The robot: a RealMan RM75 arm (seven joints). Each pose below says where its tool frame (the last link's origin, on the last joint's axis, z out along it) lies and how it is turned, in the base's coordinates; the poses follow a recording.
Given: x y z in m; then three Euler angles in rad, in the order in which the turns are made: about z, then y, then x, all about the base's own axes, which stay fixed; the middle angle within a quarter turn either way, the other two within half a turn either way.
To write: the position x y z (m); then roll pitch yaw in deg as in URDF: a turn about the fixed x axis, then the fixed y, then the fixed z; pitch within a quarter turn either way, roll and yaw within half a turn. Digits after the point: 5 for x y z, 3 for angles.
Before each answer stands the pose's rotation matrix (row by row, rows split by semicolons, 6 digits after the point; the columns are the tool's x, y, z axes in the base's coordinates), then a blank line. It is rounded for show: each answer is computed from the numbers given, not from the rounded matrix.
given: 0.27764, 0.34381, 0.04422, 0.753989, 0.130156, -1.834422
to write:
0.722798 -0.678762 0.129789; -0.269725 -0.104178 0.957285; -0.636248 -0.726931 -0.258379

0.27764, 0.34381, 0.04422, -109.567, 39.513, -20.464
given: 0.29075, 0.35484, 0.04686, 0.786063, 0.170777, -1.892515
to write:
0.696357 -0.697284 0.169948; -0.337664 -0.109355 0.934893; -0.633301 -0.708405 -0.311598

0.29075, 0.35484, 0.04686, -113.743, 39.294, -25.869
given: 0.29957, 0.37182, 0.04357, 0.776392, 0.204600, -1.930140
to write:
0.698566 -0.686095 0.203176; -0.382108 -0.117617 0.916602; -0.604979 -0.717942 -0.344325

0.29957, 0.37182, 0.04357, -115.622, 37.227, -28.678
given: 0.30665, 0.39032, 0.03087, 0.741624, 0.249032, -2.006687
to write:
0.714626 -0.654649 0.246466; -0.449946 -0.160415 0.878530; -0.535592 -0.738717 -0.409193

0.30665, 0.39032, 0.03087, -118.983, 32.384, -32.196
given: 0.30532, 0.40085, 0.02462, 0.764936, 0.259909, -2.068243
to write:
0.697196 -0.669232 0.256993; -0.493376 -0.187856 0.849288; -0.520093 -0.718914 -0.461156

0.30532, 0.40085, 0.02462, -122.679, 31.339, -35.285
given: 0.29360, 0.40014, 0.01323, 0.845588, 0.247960, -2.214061
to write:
0.643005 -0.725473 0.245427; -0.579130 -0.250889 0.775670; -0.501152 -0.640893 -0.581466

0.29360, 0.40014, 0.01323, -132.217, 30.076, -42.008
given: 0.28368, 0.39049, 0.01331, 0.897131, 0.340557, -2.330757
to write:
0.588026 -0.736655 0.334012; -0.689441 -0.240548 0.683233; -0.422962 -0.632041 -0.649329

0.28368, 0.39049, 0.01331, -135.773, 25.022, -49.539
